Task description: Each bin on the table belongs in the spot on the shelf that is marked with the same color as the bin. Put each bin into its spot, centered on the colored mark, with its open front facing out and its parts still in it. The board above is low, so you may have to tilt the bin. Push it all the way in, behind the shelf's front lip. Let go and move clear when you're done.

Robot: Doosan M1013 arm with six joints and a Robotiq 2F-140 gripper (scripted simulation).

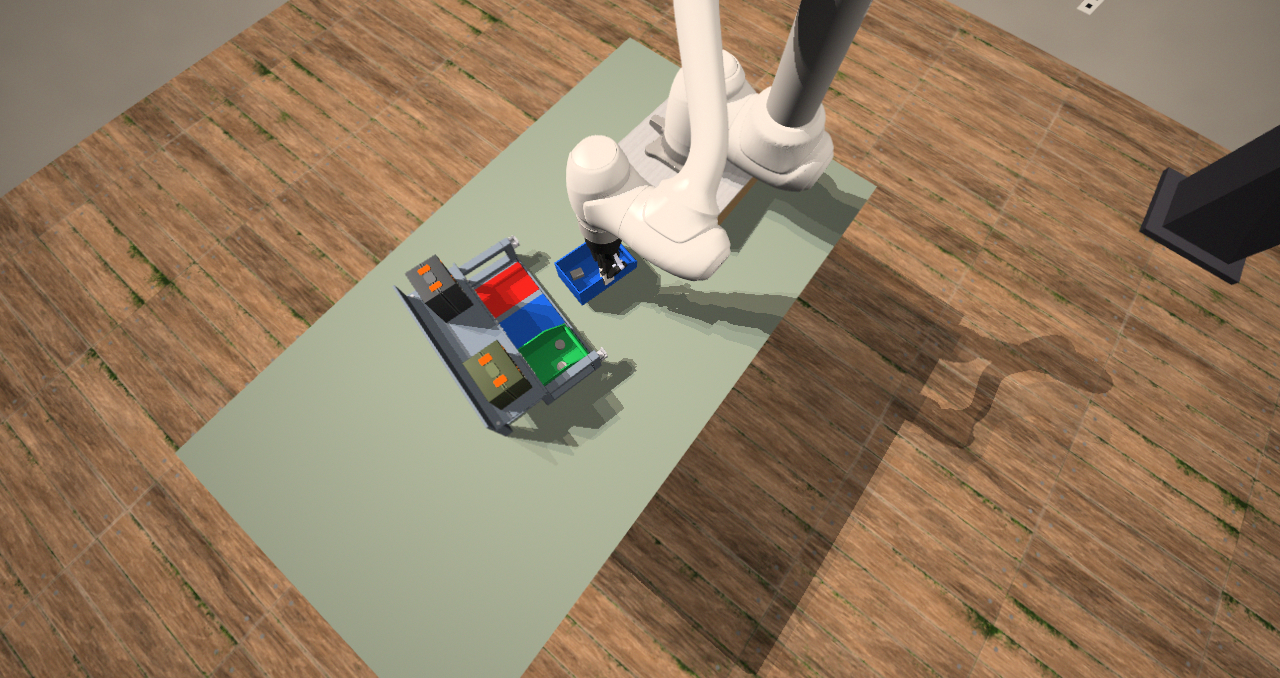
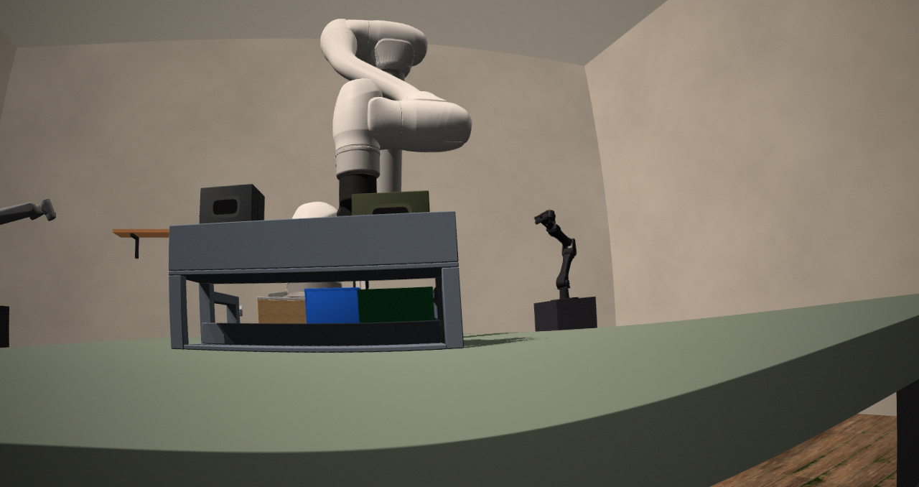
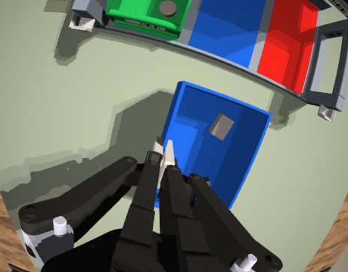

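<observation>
My hand is 5 cm to the left of the blue bin, 4 cm above it and 2 cm past it. Also, from my hand: black box 27 cm ahead, 24 cm to the right, 6 cm above; then olive box 33 cm ahead, 5 cm above, 2 cm to the right; then green bin 24 cm ahead, 6 cm below, 1 cm to the left.
</observation>
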